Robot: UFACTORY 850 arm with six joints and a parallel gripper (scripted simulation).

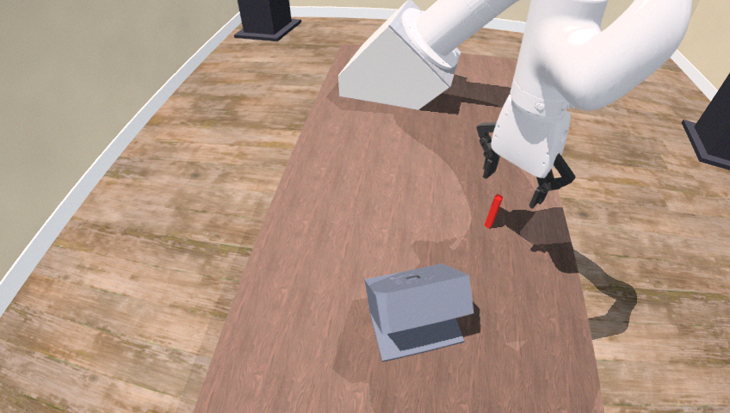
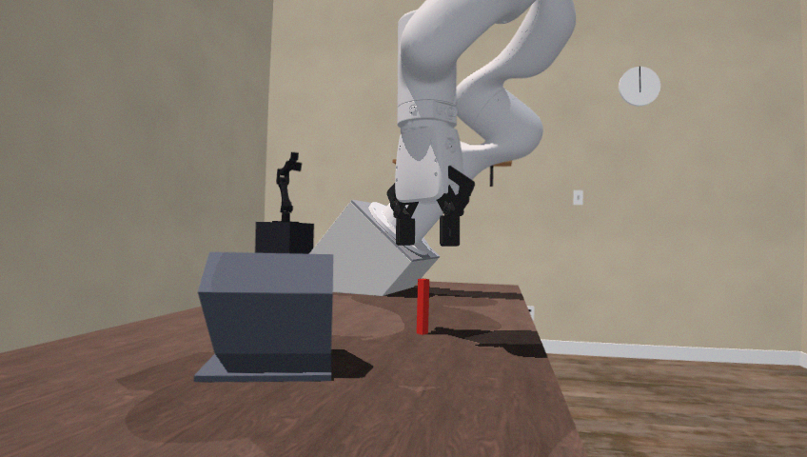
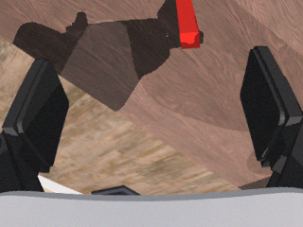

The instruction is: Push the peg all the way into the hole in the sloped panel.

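The red peg is 20 mm behind my hand, 10 mm to the right of it and 100 mm below it. From my hand the other things lie so: grey base plate (220 mm ahead, 100 mm to the right, 140 mm below).
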